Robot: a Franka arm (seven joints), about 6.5 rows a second.
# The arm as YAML. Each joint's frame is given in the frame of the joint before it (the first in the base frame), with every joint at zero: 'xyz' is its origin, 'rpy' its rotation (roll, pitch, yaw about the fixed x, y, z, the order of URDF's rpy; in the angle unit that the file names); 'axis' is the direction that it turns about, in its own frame. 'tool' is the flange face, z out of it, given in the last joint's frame.
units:
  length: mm
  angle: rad
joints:
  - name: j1
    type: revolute
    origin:
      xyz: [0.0, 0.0, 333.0]
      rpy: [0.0, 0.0, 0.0]
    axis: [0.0, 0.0, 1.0]
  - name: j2
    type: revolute
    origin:
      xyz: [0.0, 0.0, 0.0]
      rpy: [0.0, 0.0, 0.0]
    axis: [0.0, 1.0, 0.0]
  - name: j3
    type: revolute
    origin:
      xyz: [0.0, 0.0, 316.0]
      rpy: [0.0, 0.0, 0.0]
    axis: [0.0, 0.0, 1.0]
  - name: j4
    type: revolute
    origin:
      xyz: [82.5, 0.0, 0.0]
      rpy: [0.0, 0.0, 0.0]
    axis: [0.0, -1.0, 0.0]
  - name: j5
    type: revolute
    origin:
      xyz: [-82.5, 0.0, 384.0]
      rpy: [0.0, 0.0, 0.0]
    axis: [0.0, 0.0, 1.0]
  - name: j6
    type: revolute
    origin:
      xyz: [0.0, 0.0, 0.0]
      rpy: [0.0, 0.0, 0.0]
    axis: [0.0, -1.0, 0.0]
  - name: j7
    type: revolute
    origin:
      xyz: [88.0, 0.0, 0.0]
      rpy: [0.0, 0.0, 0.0]
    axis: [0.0, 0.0, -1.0]
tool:
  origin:
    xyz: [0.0, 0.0, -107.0]
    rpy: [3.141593, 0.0, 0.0]
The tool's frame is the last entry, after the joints.
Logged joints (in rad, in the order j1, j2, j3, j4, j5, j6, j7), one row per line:
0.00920, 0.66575, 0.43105, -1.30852, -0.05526, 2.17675, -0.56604
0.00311, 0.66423, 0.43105, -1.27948, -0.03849, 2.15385, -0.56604
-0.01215, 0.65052, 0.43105, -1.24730, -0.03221, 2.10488, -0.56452
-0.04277, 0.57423, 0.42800, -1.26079, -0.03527, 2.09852, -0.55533
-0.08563, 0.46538, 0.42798, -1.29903, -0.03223, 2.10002, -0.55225
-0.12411, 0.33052, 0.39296, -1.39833, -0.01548, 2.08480, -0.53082
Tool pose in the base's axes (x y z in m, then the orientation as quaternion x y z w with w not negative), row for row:
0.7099, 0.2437, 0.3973, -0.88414, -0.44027, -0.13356, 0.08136
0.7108, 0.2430, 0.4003, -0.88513, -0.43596, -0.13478, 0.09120
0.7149, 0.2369, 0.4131, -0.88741, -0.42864, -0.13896, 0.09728
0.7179, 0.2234, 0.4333, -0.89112, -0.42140, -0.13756, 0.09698
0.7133, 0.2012, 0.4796, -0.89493, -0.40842, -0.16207, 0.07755
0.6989, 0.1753, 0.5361, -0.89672, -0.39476, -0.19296, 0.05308
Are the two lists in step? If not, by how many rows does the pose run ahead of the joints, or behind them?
The pose runs 1 row behind the joints: the pose in row i belongs to the joints in row i - 1.
